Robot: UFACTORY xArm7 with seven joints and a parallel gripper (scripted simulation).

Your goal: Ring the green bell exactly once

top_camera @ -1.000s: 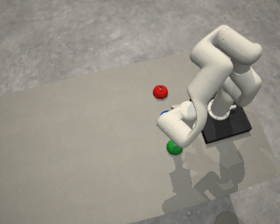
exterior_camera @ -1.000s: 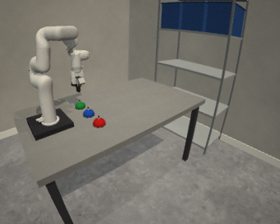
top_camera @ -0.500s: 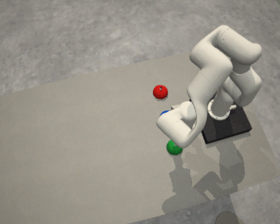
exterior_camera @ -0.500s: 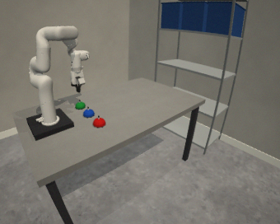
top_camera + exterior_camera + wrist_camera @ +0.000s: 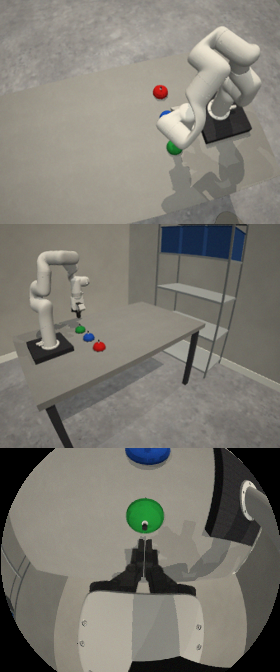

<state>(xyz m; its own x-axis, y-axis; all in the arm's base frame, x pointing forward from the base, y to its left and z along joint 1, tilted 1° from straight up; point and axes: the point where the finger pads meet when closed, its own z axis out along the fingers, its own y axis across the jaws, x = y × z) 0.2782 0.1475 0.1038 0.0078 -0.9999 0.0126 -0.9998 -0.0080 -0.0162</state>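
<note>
Now: hand 10 cm above the green bell. The rest, counted from my hand: blue bell: 16 cm to the right, 10 cm below; red bell: 33 cm to the right, 10 cm below.
</note>
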